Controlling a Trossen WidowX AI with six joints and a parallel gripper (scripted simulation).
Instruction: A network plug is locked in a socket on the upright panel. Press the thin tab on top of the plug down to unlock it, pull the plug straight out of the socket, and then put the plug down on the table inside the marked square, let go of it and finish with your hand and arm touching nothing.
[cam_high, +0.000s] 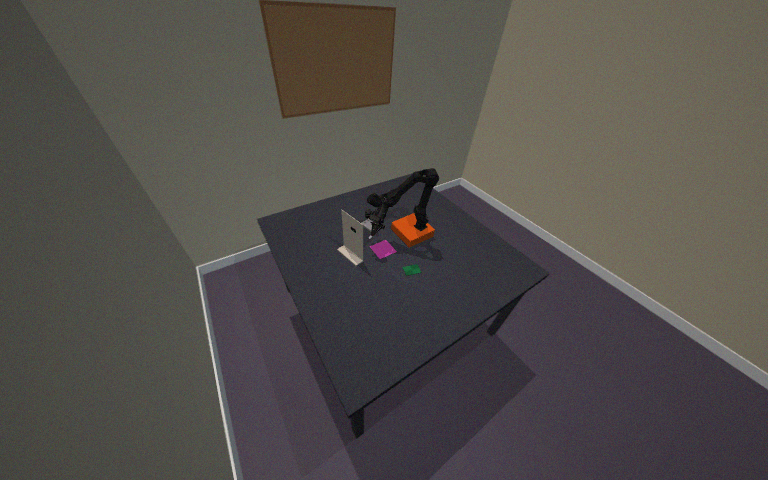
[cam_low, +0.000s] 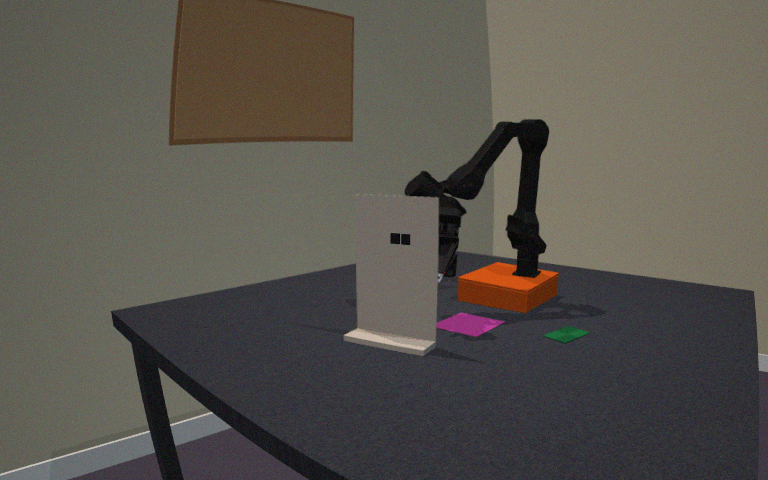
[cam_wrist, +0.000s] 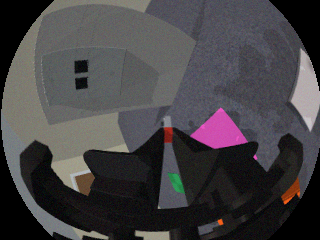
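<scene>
Right now my gripper tip is 6 cm past the magenta square, 4 cm to the right of it and 11 cm above it. Also, from my gripper tip: upright grey panel 11 cm ahead, 4 cm to the right, 1 cm above.
</scene>
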